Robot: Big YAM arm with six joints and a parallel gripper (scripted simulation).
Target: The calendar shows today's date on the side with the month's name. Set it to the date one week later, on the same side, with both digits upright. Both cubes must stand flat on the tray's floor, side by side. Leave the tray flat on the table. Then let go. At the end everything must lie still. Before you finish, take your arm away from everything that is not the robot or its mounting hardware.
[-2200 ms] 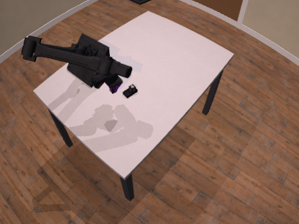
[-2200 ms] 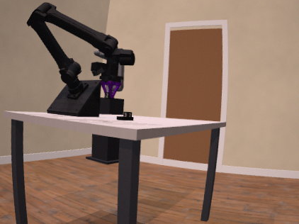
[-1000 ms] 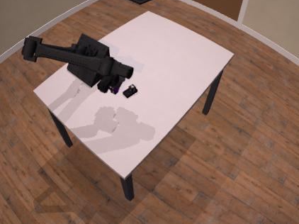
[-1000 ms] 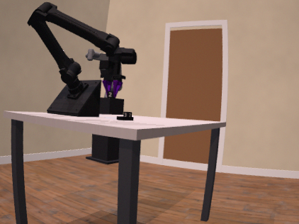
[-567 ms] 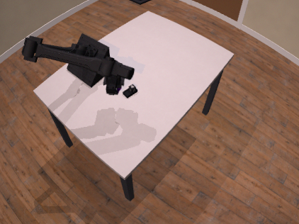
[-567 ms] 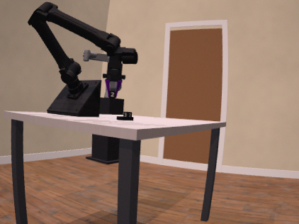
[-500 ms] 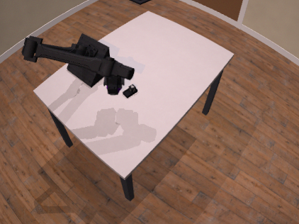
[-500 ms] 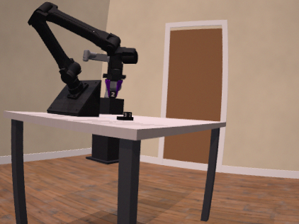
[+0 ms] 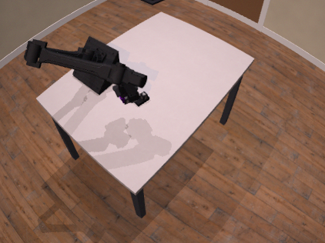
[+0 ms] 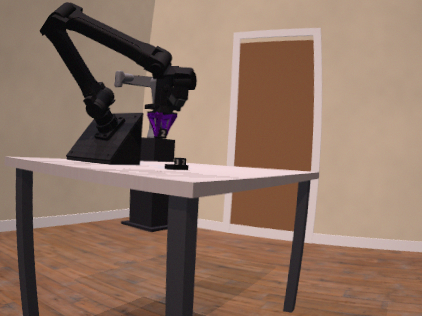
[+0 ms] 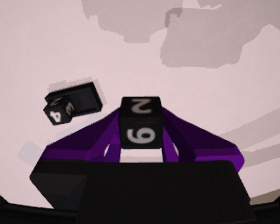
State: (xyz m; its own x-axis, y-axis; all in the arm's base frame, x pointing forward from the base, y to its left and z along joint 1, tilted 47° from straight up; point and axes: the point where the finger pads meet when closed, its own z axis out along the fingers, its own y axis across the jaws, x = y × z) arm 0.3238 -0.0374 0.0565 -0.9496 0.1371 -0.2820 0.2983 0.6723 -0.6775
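Right now my hand is 1 cm past the black tray, 11 cm to the right of it and 10 cm above it. Also, from my hand: black date cube (right at my hand).
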